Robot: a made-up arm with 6 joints.
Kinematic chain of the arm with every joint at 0, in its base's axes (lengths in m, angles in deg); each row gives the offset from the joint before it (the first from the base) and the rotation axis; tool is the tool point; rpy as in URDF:
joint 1: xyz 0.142 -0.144 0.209 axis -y
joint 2: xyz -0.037 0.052 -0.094 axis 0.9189 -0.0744 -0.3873
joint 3: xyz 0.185 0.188 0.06 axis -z
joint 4: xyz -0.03 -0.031 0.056 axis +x
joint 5: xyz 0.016 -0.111 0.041 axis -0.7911 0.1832 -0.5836
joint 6: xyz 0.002 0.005 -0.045 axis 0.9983 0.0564 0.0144
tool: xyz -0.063 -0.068 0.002 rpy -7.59 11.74 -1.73
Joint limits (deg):
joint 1: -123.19..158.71
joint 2: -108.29..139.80
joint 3: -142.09..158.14
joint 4: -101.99..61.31
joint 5: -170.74..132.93
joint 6: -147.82..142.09
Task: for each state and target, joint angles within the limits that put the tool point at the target. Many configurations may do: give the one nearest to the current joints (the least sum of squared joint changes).
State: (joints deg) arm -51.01 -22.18 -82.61 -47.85 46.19 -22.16
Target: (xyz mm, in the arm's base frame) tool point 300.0 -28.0 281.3
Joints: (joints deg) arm -33.17 9.41 -73.77 -87.76 64.38 -26.35
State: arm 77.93 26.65 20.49 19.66 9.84 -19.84
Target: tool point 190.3 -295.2 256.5
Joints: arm 76.31 62.95 -15.58 -7.57 10.18 -22.91
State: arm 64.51 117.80 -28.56 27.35 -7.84 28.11
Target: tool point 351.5 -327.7 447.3
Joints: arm 98.15 125.78 -75.75 9.32 -2.71 17.68
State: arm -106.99 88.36 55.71 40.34 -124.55 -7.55
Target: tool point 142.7 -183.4 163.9
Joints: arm -103.95 95.98 58.66 13.65 -108.68 -25.48
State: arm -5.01 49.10 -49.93 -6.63 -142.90 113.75
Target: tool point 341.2 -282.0 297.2
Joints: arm 21.78 56.79 -86.79 -16.43 -154.06 131.51
